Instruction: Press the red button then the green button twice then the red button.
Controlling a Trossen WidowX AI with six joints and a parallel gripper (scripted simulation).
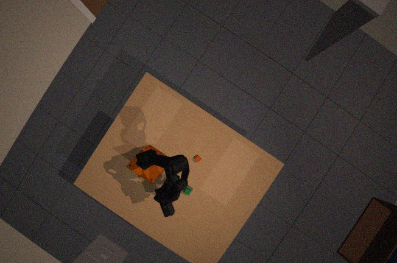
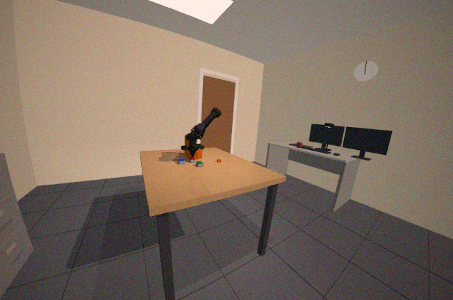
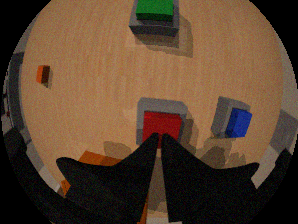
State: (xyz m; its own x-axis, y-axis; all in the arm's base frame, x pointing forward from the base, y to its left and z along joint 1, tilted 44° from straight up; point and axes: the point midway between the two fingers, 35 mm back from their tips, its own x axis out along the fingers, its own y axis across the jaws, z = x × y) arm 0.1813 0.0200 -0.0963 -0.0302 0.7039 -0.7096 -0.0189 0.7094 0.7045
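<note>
Right now the red button is 1 cm below my gripper tip. Also, from my gripper tip: small orange block (22 cm to the left, 6 cm ahead, 3 cm below); green button (13 cm ahead, 2 cm to the left, 1 cm below); blue button (10 cm to the right, 2 cm ahead, 1 cm below).
</note>
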